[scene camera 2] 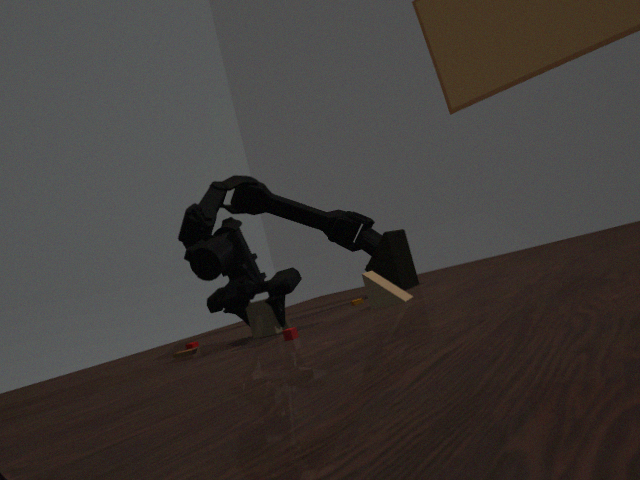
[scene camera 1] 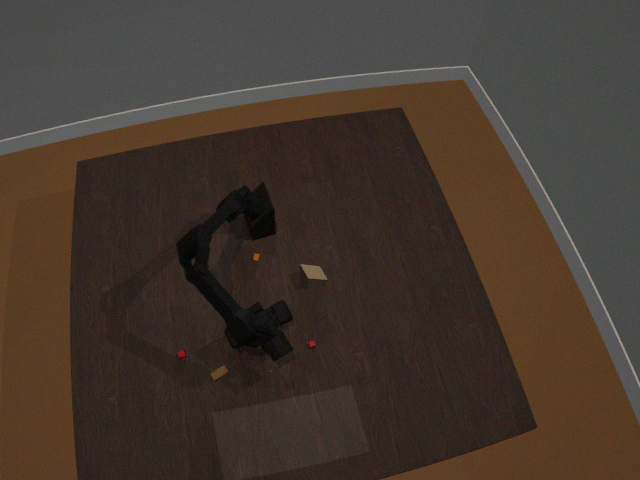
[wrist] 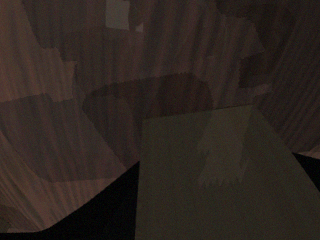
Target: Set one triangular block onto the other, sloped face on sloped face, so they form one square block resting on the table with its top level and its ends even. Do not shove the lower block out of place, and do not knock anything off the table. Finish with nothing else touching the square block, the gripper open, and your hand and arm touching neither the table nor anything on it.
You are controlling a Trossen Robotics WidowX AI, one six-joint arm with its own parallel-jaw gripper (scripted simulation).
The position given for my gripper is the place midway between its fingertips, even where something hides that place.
I see my gripper (scene camera 2: 270,328), a triangular block (wrist: 226,166) and a triangular block (scene camera 2: 380,292).
My gripper shows as well in the wrist view (wrist: 200,160).
